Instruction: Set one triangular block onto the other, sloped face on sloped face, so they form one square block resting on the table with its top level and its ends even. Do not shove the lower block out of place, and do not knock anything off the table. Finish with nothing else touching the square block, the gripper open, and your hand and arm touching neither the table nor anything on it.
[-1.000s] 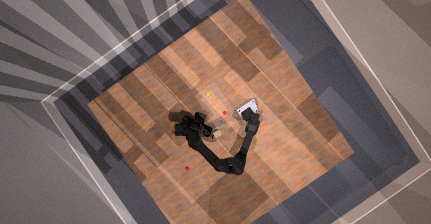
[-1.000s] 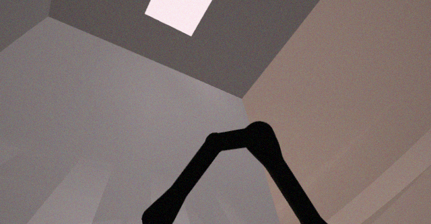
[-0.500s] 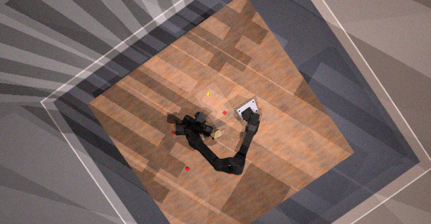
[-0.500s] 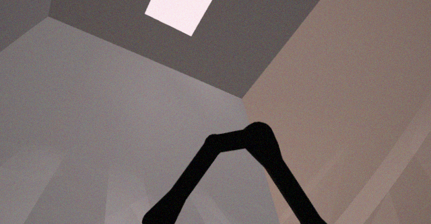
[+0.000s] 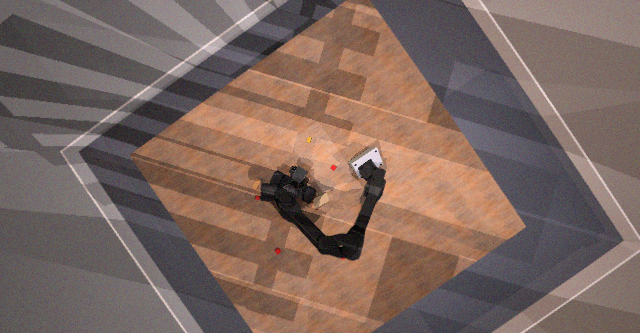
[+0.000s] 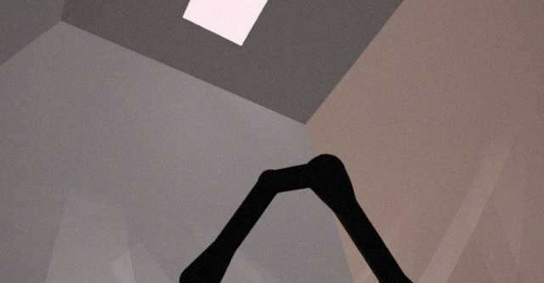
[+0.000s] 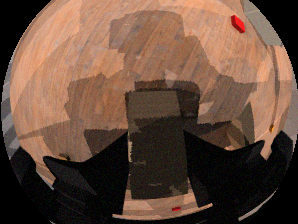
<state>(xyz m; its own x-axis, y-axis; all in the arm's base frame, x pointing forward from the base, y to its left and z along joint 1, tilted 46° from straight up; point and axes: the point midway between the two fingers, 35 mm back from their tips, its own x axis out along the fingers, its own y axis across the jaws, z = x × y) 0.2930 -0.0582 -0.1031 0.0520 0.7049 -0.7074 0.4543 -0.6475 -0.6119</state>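
My gripper tip is 10 mm below the tan triangular block and 10 mm short of it.
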